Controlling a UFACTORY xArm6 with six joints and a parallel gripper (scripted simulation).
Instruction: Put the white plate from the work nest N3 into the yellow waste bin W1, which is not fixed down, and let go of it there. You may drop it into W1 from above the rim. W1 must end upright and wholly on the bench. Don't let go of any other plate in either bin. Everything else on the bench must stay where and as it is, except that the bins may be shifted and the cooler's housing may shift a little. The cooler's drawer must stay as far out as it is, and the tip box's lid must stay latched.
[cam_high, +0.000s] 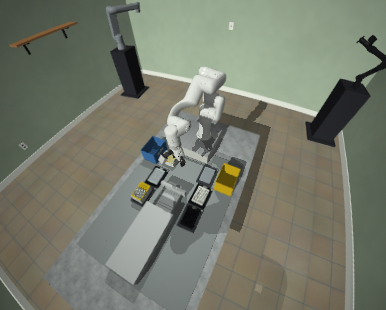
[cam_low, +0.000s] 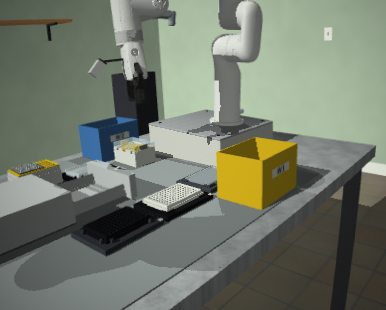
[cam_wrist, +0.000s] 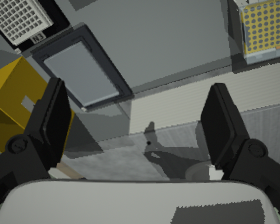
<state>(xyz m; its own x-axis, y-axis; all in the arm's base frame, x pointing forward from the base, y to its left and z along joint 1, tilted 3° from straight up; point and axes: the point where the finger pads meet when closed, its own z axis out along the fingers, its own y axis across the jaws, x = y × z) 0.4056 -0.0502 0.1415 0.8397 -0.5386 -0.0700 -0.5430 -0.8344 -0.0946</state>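
My hand is 22 cm above the white plate, 19 cm to the right of it and 9 cm short of it. Round my hand: black nest 23 cm below, 19 cm to the left, 9 cm ahead; then yellow-topped tip box 22 cm to the right, 22 cm ahead, 18 cm below; then drawer 23 cm ahead, 21 cm below, 2 cm to the right.
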